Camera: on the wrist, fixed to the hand. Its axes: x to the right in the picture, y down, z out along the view.
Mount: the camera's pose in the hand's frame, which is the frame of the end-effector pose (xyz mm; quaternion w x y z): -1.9 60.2 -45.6 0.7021 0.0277 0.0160 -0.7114
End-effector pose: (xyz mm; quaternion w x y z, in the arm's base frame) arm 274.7 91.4 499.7 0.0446 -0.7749 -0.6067 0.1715
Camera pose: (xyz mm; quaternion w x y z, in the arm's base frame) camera 344.6 80.3 526.1 0.1845 -0.1140 -0.9718 0.0931
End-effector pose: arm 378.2 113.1 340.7 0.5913 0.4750 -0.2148 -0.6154
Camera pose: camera 447.7 115.9 370.2 0.0324 -0.5125 -0.1795 0.8391
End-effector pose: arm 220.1 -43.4 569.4 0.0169 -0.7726 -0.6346 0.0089
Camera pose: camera 280.3 -57.6 612.7 0.0498 -0.0907 -0.9946 -0.0006
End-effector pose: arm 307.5 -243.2 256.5 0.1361 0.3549 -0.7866 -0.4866
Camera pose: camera 308.7 -255.9 331.0 0.2478 -0.8203 0.3111 0.4110
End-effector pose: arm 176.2 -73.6 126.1 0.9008 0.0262 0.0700 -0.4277
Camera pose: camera 216.9 -29.2 80.5 0.3263 0.0004 0.0704 -0.9426
